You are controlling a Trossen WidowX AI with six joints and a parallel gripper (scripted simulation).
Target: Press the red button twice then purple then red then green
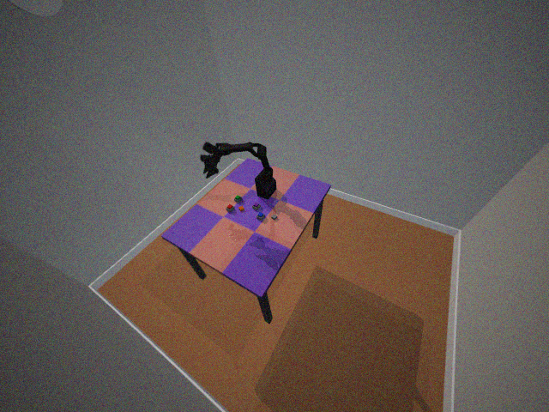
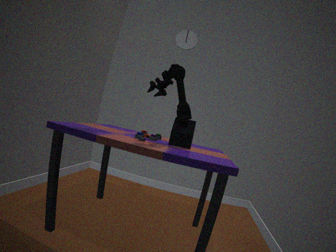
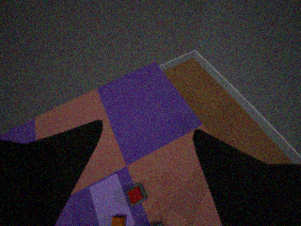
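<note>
My gripper tip is now 310 mm above the red button, 100 mm to the right of it and 60 mm past it. From my gripper tip the other things lie so: green button (310 mm below, 170 mm behind, 70 mm to the left); then purple button (310 mm below, 250 mm to the left, 200 mm behind); then orange block (330 mm below, 170 mm to the left, 110 mm behind).
</note>
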